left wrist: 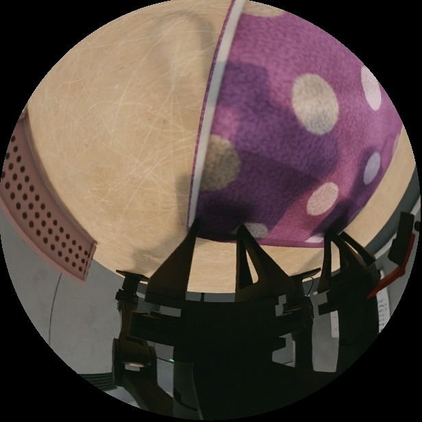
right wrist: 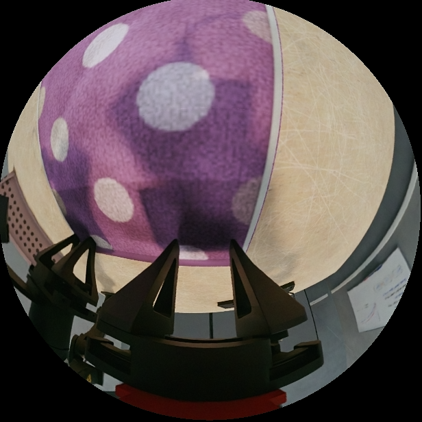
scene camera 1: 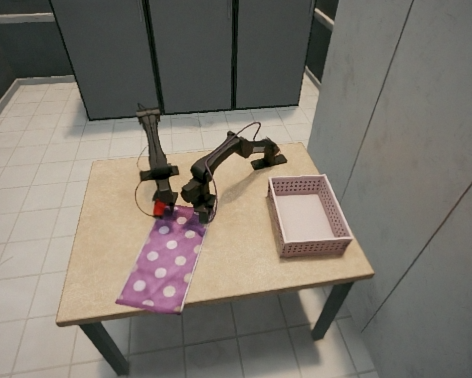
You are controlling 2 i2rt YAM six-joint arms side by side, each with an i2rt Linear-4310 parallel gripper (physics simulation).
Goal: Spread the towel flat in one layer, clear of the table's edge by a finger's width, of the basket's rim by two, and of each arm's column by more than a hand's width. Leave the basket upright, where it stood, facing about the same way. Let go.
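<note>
The purple dotted towel [scene camera 1: 165,260] [left wrist: 280,125] [right wrist: 165,155] lies as a long strip, its near right corner past the table's front edge; its layers cannot be counted. My left gripper [scene camera 1: 204,219] [left wrist: 218,225] [right wrist: 84,237] is partly open, pointing down at the far end's right corner. My right gripper [scene camera 1: 165,214] [right wrist: 203,244] [left wrist: 334,232] is partly open at that end's left corner. No cloth shows pinched in either; exact contact of the tips is hidden. The pink basket [scene camera 1: 315,247] [left wrist: 45,220] [right wrist: 22,227] stands upright and empty at the right.
The wooden table [scene camera 1: 240,265] bears everything. The two arms reach in from its back edge, their grippers close together. The left arm's base [scene camera 1: 269,161] is at the back right, behind the basket. A grey wall [scene camera 1: 410,200] rises beyond the table's right side.
</note>
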